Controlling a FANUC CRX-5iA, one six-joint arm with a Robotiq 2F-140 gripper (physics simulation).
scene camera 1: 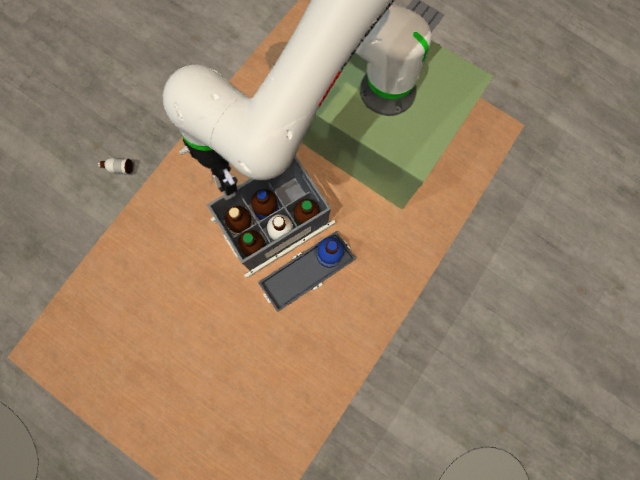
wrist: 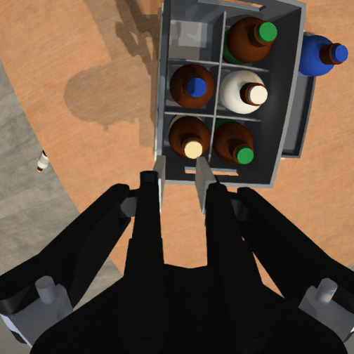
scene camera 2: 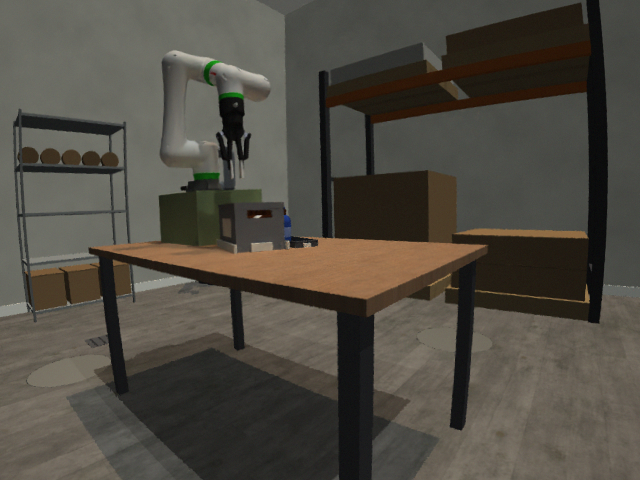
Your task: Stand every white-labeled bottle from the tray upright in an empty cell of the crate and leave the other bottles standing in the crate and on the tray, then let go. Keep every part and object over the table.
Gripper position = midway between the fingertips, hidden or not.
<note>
I see my gripper (scene camera 2: 236,178), a blue bottle (wrist: 318,55), a white-labeled bottle (wrist: 242,91) and a cream-capped bottle (wrist: 189,137).
My gripper also shows in scene camera 1 (scene camera 1: 226,190) and in the wrist view (wrist: 180,168).
</note>
